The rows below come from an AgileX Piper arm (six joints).
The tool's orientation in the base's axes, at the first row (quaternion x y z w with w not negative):
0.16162, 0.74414, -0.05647, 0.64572
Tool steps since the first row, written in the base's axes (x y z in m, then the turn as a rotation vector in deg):
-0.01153, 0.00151, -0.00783, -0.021, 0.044, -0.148
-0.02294, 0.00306, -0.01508, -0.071, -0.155, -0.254
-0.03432, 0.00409, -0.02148, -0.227, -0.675, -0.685
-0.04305, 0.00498, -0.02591, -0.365, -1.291, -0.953
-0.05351, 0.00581, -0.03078, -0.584, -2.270, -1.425
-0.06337, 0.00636, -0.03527, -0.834, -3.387, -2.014
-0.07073, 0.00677, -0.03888, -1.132, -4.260, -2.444
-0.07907, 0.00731, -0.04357, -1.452, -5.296, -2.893
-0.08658, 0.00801, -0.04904, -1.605, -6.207, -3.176
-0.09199, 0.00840, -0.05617, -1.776, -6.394, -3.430
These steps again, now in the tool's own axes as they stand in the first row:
0.00923, -0.00317, -0.01006, 0.155, 0.016, -0.009
0.01789, -0.00619, -0.02011, 0.231, -0.200, 0.019
0.02563, -0.00959, -0.03012, 0.584, -0.792, 0.093
0.03111, -0.01204, -0.03791, 0.758, -1.449, 0.186
0.03721, -0.01514, -0.04723, 1.081, -2.498, 0.342
0.04282, -0.01827, -0.05597, 1.499, -3.701, 0.527
0.04726, -0.02065, -0.06245, 1.808, -4.670, 0.570
0.05289, -0.02334, -0.06972, 2.111, -5.801, 0.644
0.05922, -0.02571, -0.07614, 2.253, -6.742, 0.811
0.06689, -0.02793, -0.08021, 2.489, -7.004, 0.745

